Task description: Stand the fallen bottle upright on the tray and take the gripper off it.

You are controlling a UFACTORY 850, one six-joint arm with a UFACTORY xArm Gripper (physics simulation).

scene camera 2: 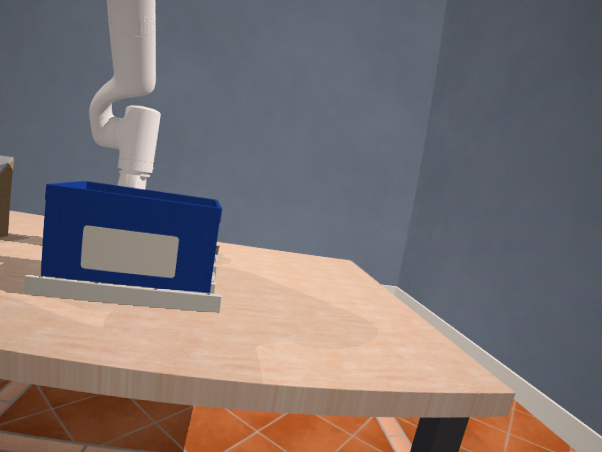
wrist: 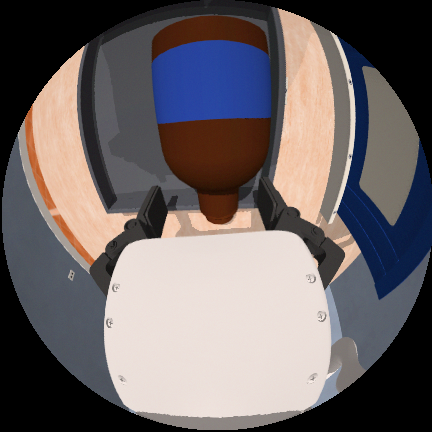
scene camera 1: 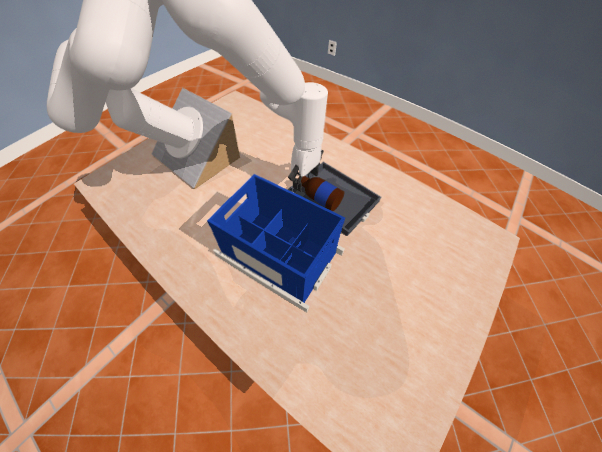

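Observation:
A brown bottle (scene camera 1: 325,194) (wrist: 214,95) with a blue band lies on its side on the dark grey tray (scene camera 1: 374,200) (wrist: 86,105). In the wrist view its neck points toward the gripper and reaches over the tray's near rim. My gripper (scene camera 1: 307,182) (wrist: 209,193) is open, with one finger on each side of the bottle's neck and a gap on both sides. The bottle lies nearer the tray's crate-side wall. In the scene camera 2 view the bottle, the tray and the fingers are hidden behind the blue crate.
A blue crate (scene camera 1: 225,240) (scene camera 2: 62,235) (wrist: 372,270) with compartments stands beside the tray, close to the gripper. Pale rails (scene camera 1: 260,280) (scene camera 2: 125,298) run along the crate's base. The arm's wedge-shaped mount (scene camera 1: 220,165) stands on the table (scene camera 1: 425,300) (scene camera 2: 300,360) behind the crate.

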